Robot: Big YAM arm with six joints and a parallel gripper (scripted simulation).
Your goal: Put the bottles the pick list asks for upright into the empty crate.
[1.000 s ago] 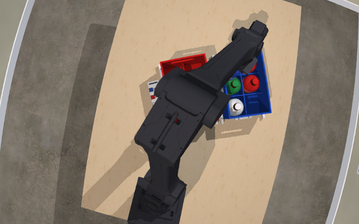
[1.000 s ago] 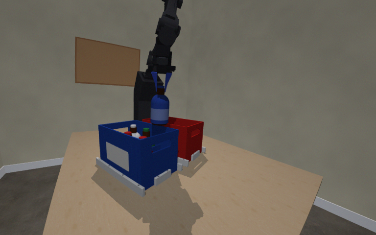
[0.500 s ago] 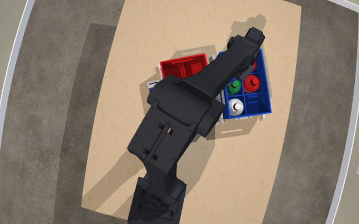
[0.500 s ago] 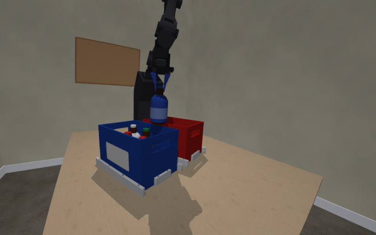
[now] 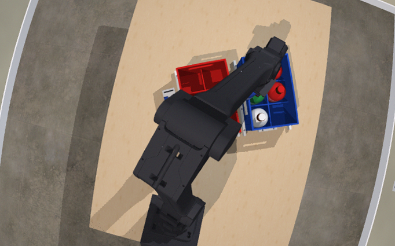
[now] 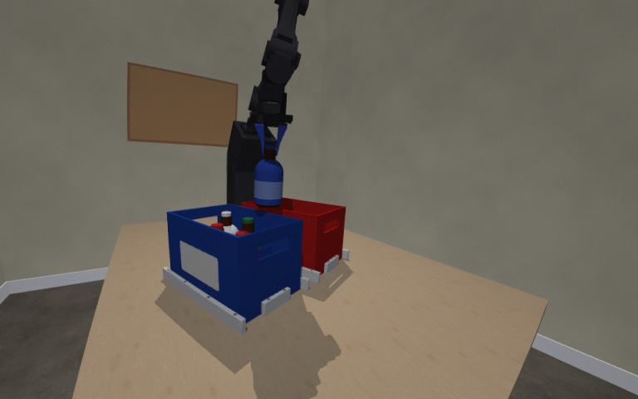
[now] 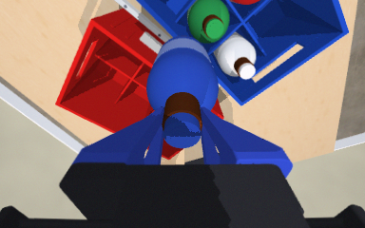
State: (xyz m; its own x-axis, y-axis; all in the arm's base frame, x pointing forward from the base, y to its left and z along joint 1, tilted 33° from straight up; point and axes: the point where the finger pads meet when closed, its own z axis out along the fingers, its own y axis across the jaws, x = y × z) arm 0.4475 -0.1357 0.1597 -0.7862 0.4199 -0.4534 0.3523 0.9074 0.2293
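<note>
The blue-label bottle is 6 cm below my hand. From my hand the other things lie so: green-label bottle (24 cm below, 6 cm to the right, 1 cm ahead); white-label bottle (24 cm below, 9 cm to the right, 8 cm behind); blue crate (24 cm below, 10 cm to the right, 2 cm ahead).
</note>
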